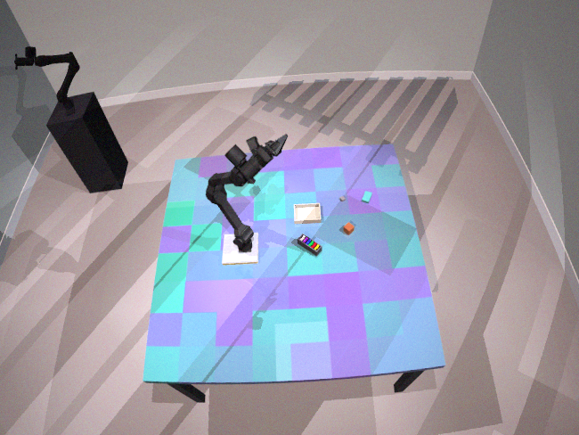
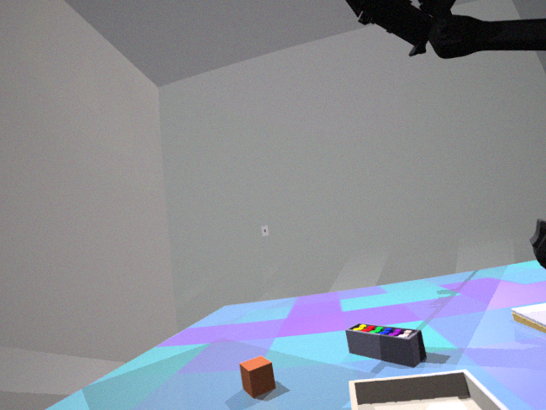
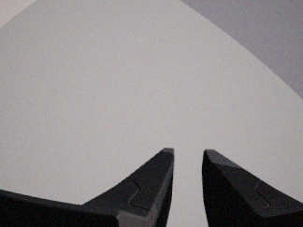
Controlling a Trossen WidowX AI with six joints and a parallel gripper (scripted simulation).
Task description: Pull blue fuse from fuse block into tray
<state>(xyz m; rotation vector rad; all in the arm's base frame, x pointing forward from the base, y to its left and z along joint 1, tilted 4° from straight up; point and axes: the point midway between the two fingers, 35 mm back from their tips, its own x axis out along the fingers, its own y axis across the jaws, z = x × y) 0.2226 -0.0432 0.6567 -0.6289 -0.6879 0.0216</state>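
Now: gripper tip 50 mm short of the blue fuse, 30 mm to the left of it and 670 mm above it. Round my gripper tip: teal block 390 mm ahead, 220 mm to the left, 680 mm below; beige tray 70 mm ahead, 150 mm to the left, 690 mm below; orange cube 260 mm ahead, 30 mm to the left, 670 mm below.
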